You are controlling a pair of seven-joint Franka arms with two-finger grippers.
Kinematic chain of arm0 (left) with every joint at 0, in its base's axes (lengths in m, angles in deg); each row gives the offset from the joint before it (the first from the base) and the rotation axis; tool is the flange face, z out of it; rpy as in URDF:
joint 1: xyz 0 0 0.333 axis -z
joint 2: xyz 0 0 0 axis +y
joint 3: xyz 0 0 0.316 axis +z
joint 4: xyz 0.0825 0 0 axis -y
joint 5: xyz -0.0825 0 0.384 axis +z
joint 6: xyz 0 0 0 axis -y
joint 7: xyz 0.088 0 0 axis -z
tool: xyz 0 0 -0.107 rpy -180 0 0
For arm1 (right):
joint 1: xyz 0 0 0.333 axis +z
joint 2: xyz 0 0 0 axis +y
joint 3: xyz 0 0 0.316 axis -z
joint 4: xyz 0.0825 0 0 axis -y
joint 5: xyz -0.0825 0 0.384 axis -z
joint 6: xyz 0 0 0 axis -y
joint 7: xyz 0.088 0 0 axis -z
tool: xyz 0 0 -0.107 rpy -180 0 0
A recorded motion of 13 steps. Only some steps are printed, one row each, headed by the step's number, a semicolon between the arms.
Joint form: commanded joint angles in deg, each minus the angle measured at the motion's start. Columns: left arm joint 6, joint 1, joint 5, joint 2, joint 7, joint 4, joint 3; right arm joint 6, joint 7, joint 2, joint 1, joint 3, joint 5, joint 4.
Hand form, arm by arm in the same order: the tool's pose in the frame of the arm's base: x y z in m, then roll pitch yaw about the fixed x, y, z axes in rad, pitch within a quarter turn. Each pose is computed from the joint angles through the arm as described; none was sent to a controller.
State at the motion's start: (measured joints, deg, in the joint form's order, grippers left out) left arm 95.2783 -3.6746 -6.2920 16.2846 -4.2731 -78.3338 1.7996; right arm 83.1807 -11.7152 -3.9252 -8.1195 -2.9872 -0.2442 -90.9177
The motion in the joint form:
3: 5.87 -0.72 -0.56 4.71 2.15 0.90 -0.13; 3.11 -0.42 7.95 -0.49 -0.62 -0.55 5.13
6: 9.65 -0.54 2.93 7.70 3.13 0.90 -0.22; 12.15 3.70 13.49 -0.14 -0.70 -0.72 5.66
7: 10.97 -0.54 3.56 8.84 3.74 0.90 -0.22; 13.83 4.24 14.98 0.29 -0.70 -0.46 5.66
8: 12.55 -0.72 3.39 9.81 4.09 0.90 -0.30; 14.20 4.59 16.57 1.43 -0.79 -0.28 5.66
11: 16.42 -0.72 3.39 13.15 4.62 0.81 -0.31; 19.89 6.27 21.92 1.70 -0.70 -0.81 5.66
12: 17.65 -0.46 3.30 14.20 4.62 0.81 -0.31; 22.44 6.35 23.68 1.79 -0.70 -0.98 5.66
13: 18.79 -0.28 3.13 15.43 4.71 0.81 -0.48; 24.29 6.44 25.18 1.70 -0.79 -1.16 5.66
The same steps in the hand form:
3: 0.6729 0.0576 0.5217 3.0320 -0.0425 0.1634; 0.5673 -0.0494 0.6141 -3.1108 0.0561 0.1258
6: 0.6882 0.0616 0.4918 3.0940 -0.0602 0.1332; 0.6102 -0.0503 0.5748 -3.1157 -0.0129 0.0575
7: 0.6935 0.0631 0.4801 3.1061 -0.0641 0.1204; 0.6197 -0.0473 0.5614 -3.1189 -0.0156 0.0553
8: 0.6985 0.0648 0.4709 3.1035 -0.0749 0.1181; 0.6273 -0.0351 0.5447 -3.1172 0.0057 0.0709
11: 0.7120 0.0662 0.4353 3.1063 -0.0829 0.1110; 0.6554 -0.0350 0.4935 -3.1037 -0.0009 0.0400
12: 0.7162 0.0634 0.4243 3.1055 -0.0860 0.1078; 0.6649 -0.0346 0.4771 -3.1004 -0.0150 0.0377
13: 0.7203 0.0596 0.4107 3.1021 -0.0844 0.1025; 0.6718 -0.0353 0.4626 -3.0960 -0.0215 0.0336

